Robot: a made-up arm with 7 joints. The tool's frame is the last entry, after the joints.
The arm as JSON. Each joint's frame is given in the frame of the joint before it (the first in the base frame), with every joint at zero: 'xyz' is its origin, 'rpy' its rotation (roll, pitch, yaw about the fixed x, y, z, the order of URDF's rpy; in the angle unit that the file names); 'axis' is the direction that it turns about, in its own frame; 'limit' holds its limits. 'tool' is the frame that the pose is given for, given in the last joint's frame.
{
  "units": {
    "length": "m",
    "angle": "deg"
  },
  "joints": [
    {
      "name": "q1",
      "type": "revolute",
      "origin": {
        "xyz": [
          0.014,
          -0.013,
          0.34
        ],
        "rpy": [
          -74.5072,
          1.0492,
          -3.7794
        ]
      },
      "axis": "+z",
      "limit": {
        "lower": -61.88,
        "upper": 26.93
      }
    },
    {
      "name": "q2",
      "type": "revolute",
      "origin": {
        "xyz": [
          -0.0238,
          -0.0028,
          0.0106
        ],
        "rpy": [
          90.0,
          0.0,
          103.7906
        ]
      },
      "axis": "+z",
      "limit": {
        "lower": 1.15,
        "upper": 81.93
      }
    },
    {
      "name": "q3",
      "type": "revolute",
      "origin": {
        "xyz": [
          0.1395,
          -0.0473,
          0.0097
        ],
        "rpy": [
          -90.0,
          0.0,
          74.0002
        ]
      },
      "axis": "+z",
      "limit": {
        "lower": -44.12,
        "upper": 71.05
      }
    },
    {
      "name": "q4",
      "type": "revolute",
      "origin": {
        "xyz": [
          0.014,
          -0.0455,
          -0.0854
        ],
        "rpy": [
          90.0,
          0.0,
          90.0
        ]
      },
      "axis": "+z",
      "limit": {
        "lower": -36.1,
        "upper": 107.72
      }
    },
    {
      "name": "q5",
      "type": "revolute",
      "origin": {
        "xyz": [
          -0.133,
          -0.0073,
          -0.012
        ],
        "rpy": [
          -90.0,
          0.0,
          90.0
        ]
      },
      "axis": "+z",
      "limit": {
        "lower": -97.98,
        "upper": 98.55
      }
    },
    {
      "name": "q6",
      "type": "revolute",
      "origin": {
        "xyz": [
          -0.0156,
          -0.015,
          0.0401
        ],
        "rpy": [
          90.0,
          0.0,
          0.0
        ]
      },
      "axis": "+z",
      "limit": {
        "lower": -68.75,
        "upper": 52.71
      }
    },
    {
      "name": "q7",
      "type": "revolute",
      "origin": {
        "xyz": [
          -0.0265,
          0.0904,
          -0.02
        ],
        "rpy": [
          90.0,
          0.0,
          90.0
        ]
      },
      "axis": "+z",
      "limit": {
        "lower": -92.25,
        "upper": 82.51
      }
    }
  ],
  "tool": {
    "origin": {
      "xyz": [
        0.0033,
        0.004,
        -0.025
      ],
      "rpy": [
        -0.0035,
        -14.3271,
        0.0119
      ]
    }
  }
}
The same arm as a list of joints. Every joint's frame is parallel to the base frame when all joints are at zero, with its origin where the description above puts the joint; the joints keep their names.
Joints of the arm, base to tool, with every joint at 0 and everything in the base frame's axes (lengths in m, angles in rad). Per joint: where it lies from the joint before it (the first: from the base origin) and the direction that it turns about. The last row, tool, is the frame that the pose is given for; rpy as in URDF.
q1: axis 0.068403 0.961235 0.26711 xyz 0.014 -0.013 0.34
q2: axis 0.968889 -0.0002 -0.247497 xyz -0.023 0.011 0.006
q3: axis 0.247497 -0.0001 0.968889 xyz -0.027 -0.007 -0.145
q4: axis 0.0002 1 0 xyz 0.023 0.014 -0.094
q5: axis 0.968889 -0.0002 -0.247497 xyz 0.1271 -0.012 -0.04
q6: axis 0.0002 1 0 xyz 0.035 0.015 -0.025
q7: axis 0.247497 -0.0001 0.968889 xyz 0.081 -0.02 -0.048
tool: xyz -0.003 0.004 -0.025 rpy 0 0 0
Joint limits (rad, base to tool): -1.08..0.47 0.0201..1.4299 -0.77..1.2401 -0.6301..1.8801 -1.7101..1.72 -1.1999..0.92 -1.6101..1.4401

